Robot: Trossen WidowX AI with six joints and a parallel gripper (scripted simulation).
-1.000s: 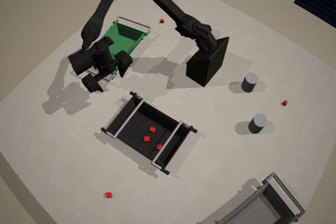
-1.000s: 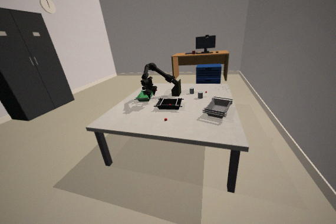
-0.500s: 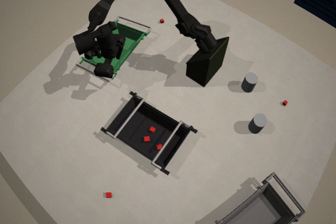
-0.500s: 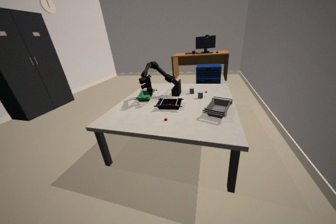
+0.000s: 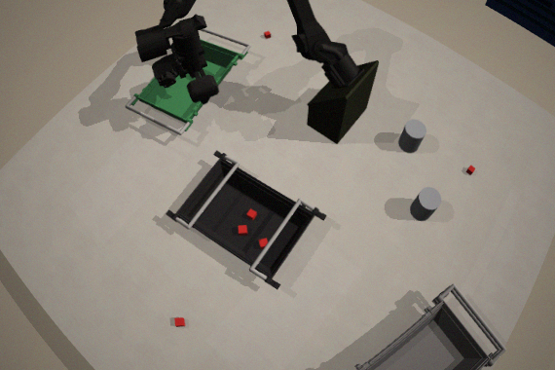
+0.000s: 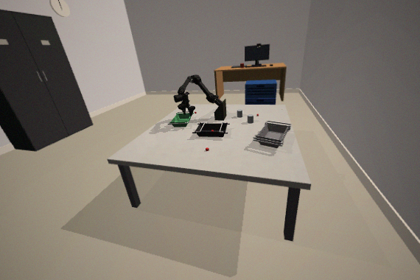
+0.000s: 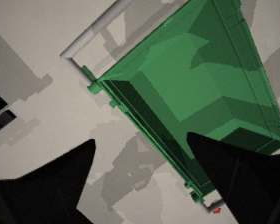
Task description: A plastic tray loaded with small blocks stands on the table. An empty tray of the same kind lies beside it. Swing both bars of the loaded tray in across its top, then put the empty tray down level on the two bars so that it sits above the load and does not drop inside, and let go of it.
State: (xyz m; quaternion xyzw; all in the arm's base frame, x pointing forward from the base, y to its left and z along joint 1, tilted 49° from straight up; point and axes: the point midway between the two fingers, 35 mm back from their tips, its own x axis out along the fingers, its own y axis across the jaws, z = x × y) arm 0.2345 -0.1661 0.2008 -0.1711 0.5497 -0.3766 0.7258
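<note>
Right now the green tray is 90 mm to the right of my gripper tip, 50 mm below it and 30 mm behind it.
</note>
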